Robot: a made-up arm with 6 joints. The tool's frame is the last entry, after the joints. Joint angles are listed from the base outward. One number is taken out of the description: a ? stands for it. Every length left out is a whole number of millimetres.
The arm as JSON. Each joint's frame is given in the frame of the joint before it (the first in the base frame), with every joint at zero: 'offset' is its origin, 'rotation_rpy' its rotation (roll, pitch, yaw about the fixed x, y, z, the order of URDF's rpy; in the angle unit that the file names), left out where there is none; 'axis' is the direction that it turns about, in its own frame. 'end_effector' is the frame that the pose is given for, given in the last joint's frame.
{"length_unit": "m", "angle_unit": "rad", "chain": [
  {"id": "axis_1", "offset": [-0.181, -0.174, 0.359], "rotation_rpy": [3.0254, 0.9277, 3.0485], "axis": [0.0, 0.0, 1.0]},
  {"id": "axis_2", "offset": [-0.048, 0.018, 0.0], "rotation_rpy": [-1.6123, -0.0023, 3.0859], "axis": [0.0, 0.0, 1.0]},
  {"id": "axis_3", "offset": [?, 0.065, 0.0], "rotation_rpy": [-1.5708, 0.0, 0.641], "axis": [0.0, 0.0, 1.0]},
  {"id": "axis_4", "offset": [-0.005, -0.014, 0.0], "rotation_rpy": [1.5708, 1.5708, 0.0], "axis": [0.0, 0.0, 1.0]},
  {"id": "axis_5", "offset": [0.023, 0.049, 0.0], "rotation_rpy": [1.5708, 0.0, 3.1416], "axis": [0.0, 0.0, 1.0]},
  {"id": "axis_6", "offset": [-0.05, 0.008, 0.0], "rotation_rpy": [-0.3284, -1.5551, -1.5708], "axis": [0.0, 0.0, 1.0]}
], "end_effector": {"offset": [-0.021, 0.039, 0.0], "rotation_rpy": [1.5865, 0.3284, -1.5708]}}
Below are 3 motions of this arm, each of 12 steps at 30 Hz.
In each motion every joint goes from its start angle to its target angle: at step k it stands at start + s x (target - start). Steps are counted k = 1, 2, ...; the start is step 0. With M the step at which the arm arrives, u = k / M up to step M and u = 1 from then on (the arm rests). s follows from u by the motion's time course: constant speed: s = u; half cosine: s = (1 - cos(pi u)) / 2; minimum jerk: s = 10 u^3 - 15 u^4 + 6 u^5.
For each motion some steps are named. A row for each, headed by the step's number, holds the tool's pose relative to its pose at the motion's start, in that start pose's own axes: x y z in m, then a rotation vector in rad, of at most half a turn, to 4 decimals.
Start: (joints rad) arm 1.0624 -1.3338 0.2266 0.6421 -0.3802 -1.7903
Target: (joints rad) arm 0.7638 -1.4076 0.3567 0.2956 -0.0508 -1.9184
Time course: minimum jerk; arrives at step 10
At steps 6, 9, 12:
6: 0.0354 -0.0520 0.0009 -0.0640 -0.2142 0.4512
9: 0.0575 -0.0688 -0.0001 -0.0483 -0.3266 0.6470
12: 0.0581 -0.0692 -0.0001 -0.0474 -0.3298 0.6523

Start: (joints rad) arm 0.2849 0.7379 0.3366 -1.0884 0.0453 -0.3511
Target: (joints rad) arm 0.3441 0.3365 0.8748 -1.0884 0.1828 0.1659
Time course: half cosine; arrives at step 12
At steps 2, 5, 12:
2: -0.0010 0.0011 0.0019 -0.0239 0.0076 0.0269
5: -0.0064 0.0067 0.0097 -0.1514 0.0376 0.1346
12: -0.0219 0.0229 0.0196 -0.4965 0.0774 0.2637

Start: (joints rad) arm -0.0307 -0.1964 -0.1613 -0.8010 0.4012 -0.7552
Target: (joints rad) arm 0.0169 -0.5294 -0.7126 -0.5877 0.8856 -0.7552
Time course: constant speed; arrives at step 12
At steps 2, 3, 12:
2: -0.0045 -0.0006 0.0015 -0.0314 -0.0208 -0.1584
3: -0.0068 -0.0007 0.0023 -0.0449 -0.0271 -0.2374
12: -0.0274 0.0039 0.0082 -0.1076 0.0468 -0.9198

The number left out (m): -0.077
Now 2 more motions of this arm.
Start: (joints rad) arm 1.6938 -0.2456 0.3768 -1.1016 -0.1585 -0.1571
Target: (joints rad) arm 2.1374 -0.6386 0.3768 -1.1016 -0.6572 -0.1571
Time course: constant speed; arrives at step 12
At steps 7, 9, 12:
7: -0.0104 0.0106 0.0028 0.0235 -0.2611 0.0677
9: -0.0128 0.0144 0.0032 0.0103 -0.3291 0.0811
12: -0.0154 0.0207 0.0037 -0.0244 -0.4221 0.0959

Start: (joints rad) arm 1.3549 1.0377 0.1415 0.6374 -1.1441 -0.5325
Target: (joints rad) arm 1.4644 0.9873 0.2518 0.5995 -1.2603 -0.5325
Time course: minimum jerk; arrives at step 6
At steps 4, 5, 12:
4: -0.0048 -0.0095 0.0016 -0.0667 0.1012 0.1330
5: -0.0057 -0.0116 0.0021 -0.0810 0.1240 0.1622
12: -0.0059 -0.0120 0.0022 -0.0839 0.1287 0.1682

